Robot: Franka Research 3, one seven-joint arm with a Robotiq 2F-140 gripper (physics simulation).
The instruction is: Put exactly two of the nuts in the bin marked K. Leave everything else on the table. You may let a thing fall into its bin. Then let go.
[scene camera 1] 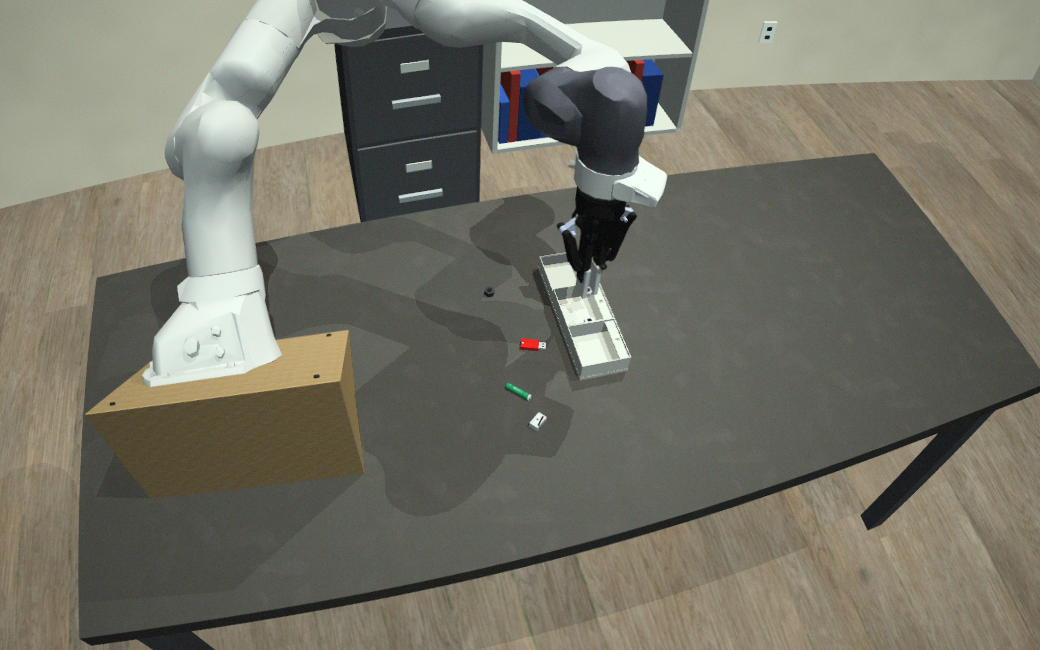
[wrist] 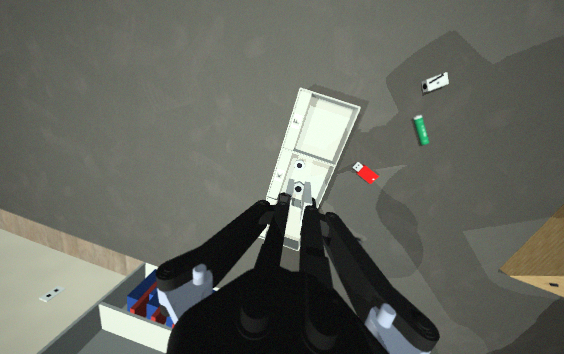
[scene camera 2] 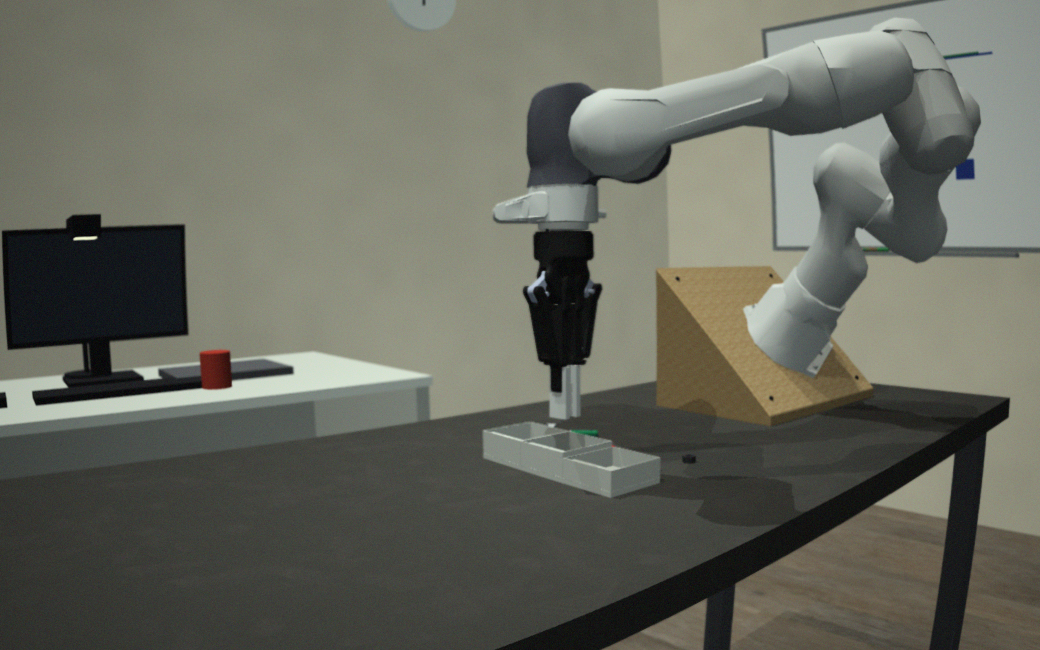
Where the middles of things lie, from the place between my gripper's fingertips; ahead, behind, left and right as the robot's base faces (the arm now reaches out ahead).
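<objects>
I see the white three-bin tray (scene camera 2: 589, 463), and it is 50 mm below my hand.
</objects>
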